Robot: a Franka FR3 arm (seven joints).
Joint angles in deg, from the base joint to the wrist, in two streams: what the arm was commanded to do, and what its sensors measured. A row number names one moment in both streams.
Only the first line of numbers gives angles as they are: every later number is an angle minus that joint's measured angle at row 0.
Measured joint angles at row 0: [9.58, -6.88, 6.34, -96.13, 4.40, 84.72, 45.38]
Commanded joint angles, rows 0 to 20: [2.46, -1.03, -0.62, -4.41, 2.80, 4.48, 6.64]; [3.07, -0.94, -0.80, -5.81, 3.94, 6.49, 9.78]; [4.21, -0.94, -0.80, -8.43, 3.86, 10.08, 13.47]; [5.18, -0.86, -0.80, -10.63, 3.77, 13.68, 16.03]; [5.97, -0.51, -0.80, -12.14, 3.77, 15.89, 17.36]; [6.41, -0.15, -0.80, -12.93, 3.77, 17.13, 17.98]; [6.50, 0.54, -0.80, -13.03, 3.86, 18.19, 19.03]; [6.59, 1.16, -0.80, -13.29, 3.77, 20.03, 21.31]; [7.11, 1.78, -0.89, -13.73, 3.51, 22.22, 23.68]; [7.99, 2.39, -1.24, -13.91, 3.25, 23.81, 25.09]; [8.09, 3.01, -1.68, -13.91, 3.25, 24.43, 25.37]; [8.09, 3.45, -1.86, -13.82, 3.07, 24.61, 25.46]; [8.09, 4.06, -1.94, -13.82, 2.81, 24.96, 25.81]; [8.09, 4.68, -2.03, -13.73, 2.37, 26.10, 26.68]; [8.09, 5.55, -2.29, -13.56, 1.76, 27.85, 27.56]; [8.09, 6.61, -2.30, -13.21, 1.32, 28.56, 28.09]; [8.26, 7.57, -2.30, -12.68, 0.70, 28.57, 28.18]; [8.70, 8.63, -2.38, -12.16, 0.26, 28.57, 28.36]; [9.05, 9.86, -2.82, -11.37, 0.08, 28.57, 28.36]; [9.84, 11.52, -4.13, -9.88, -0.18, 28.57, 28.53]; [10.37, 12.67, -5.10, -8.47, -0.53, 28.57, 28.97]
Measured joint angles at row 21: [8.13, 8.27, -2.40, -12.84, 1.23, 28.05, 26.61]
